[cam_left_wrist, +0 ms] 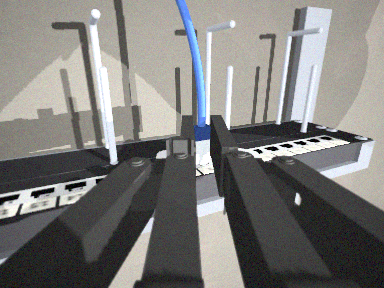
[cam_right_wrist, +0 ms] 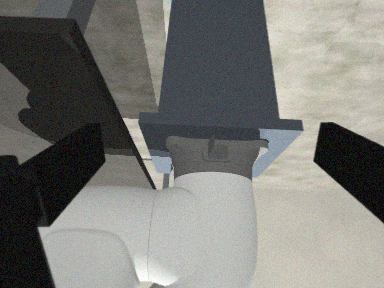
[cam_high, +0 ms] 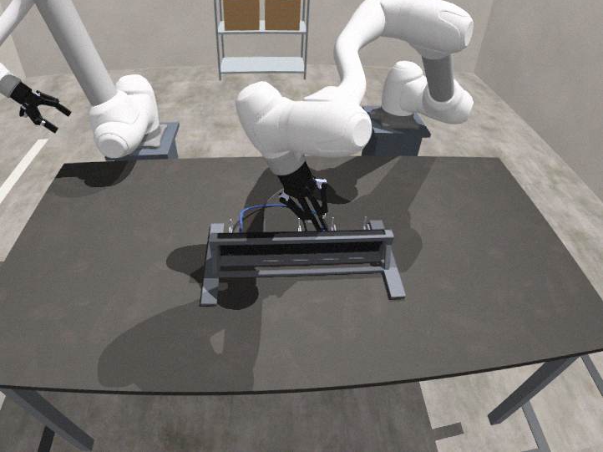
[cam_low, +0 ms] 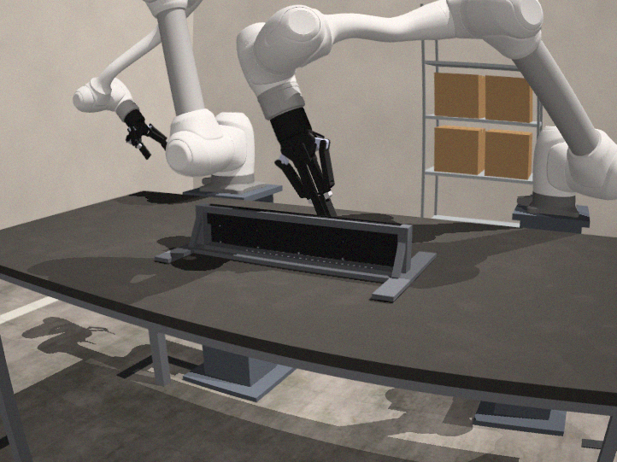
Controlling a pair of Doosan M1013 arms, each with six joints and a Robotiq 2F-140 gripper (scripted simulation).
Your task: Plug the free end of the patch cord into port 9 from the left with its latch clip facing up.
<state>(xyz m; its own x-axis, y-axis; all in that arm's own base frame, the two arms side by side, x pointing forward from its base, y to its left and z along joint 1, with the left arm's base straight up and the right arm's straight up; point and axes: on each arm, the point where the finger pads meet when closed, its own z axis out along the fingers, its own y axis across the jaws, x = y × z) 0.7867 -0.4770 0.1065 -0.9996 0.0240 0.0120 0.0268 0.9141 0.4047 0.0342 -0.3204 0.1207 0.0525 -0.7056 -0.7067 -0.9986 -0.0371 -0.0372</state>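
Right now my left hand is 3 cm above the white plug, 2 cm short of it and 1 cm to the right of it.
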